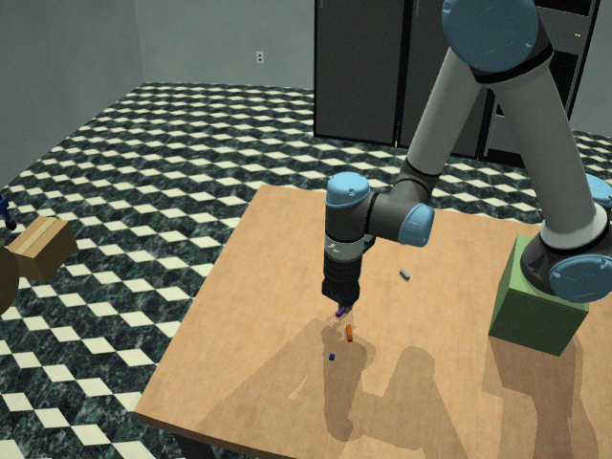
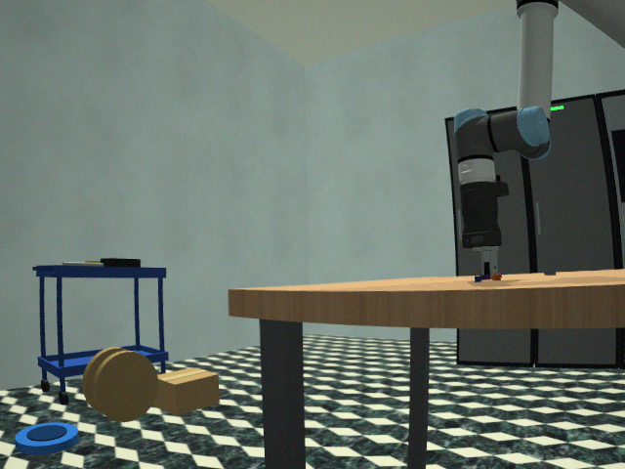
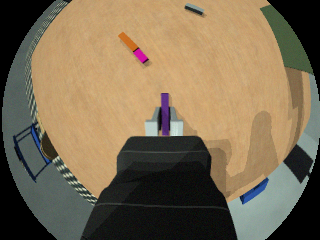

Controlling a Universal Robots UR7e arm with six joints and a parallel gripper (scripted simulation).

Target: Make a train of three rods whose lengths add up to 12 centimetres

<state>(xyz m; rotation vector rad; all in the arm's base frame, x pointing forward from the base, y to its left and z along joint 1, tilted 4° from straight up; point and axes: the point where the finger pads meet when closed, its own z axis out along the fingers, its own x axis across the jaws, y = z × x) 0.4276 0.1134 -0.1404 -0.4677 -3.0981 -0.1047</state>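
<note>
Right now the magenta rod is 90 mm to the right of my hand and 10 mm below it. From my hand the other things lie so: small blue rod (140 mm to the left, 20 mm behind, 10 mm below); grey rod (150 mm to the right, 100 mm behind, 10 mm below); purple rod (10 mm below).
</note>
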